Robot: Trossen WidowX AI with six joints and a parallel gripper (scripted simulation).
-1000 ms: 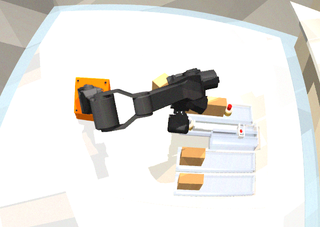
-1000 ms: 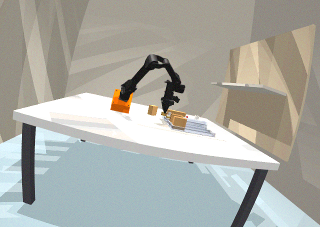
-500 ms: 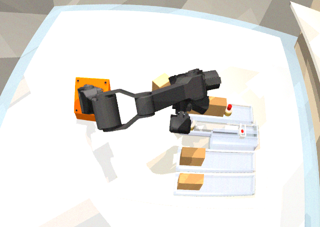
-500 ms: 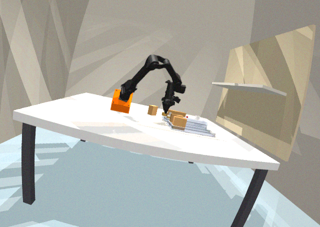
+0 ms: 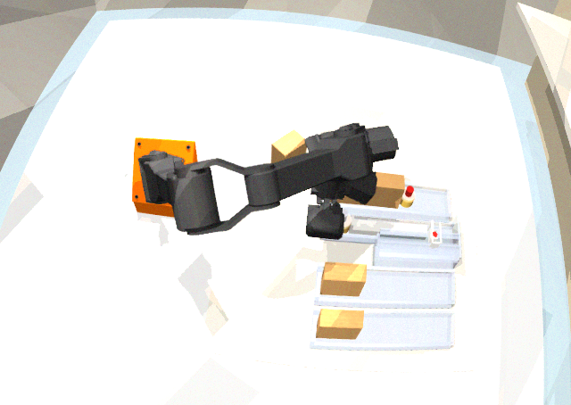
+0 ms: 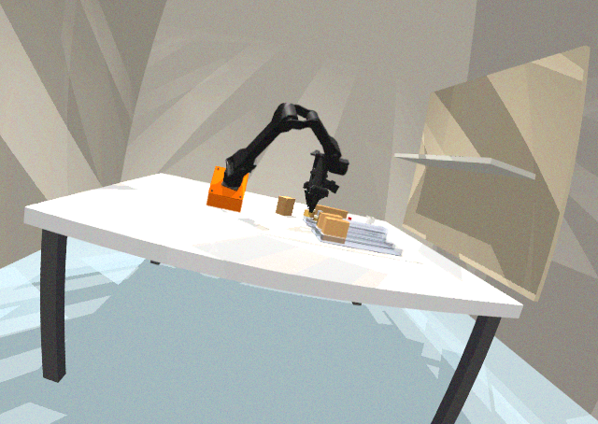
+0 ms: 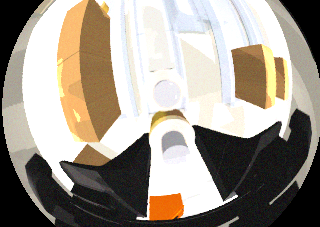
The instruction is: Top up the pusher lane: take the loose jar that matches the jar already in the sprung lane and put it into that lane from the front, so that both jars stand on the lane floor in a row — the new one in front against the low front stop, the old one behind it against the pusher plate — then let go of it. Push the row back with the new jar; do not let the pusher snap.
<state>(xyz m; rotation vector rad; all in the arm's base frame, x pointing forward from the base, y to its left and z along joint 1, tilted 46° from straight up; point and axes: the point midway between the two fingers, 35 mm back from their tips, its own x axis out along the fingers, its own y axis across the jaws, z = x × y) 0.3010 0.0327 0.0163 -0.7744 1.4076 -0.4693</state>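
My gripper tip is now 18 cm short of the sprung lane and 3 cm above it. From my gripper tip the other things lie so: red mark (23 cm ahead, 2 cm above); then wall shelf (53 cm ahead, 32 cm above, 8 cm to the left).
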